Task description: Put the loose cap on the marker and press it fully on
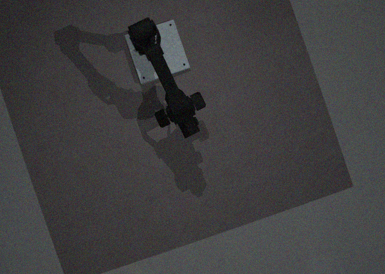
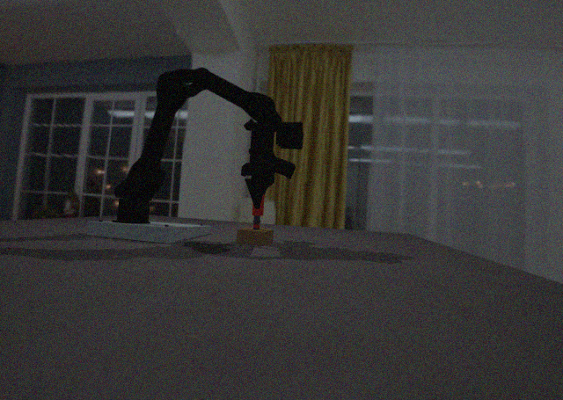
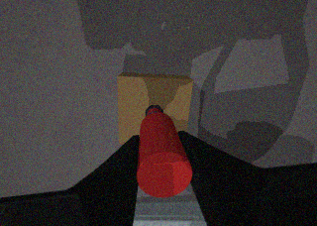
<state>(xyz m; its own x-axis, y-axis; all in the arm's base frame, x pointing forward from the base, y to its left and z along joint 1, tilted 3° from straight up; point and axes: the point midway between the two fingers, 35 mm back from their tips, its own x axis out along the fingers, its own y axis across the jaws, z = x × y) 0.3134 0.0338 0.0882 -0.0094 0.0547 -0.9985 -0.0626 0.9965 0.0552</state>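
My gripper tip is 70 mm above the tan holder block. Also, from my gripper tip: red cap 10 mm above.
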